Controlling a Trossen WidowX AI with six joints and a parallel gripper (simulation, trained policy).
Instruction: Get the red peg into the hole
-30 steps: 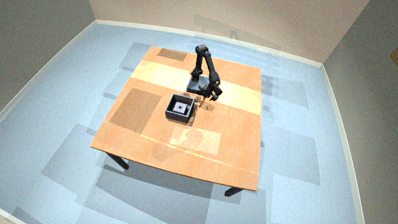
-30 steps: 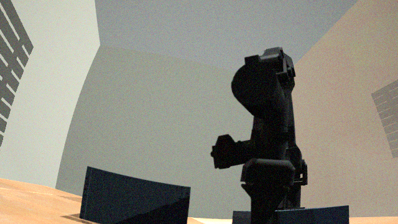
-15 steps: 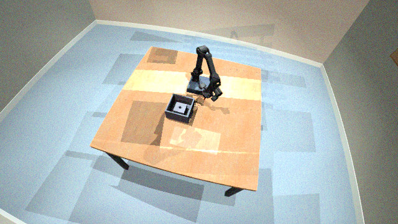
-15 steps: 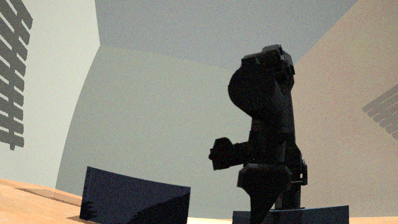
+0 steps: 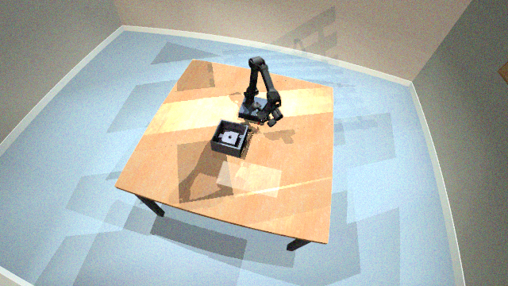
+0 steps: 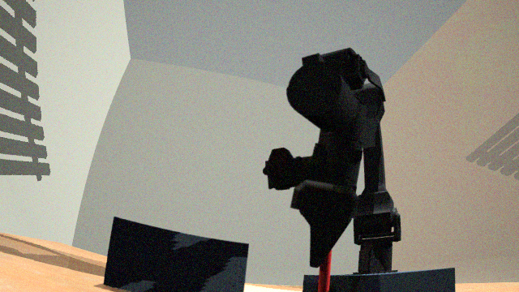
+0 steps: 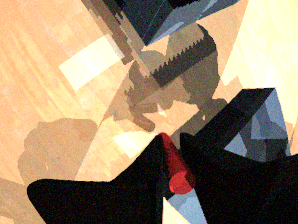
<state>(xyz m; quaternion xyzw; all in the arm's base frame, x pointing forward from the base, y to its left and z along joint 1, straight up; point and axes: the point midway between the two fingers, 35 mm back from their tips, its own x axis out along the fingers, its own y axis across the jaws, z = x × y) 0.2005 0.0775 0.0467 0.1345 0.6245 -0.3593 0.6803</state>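
Now: gripper tip 13 cm short of the pale plate, 18 cm to the left of it and 2 cm above it. Round my gripper tip: red peg (1 cm behind, 1 cm to the left, 1 cm below); dark box (13 cm ahead, 18 cm to the right, 4 cm below).
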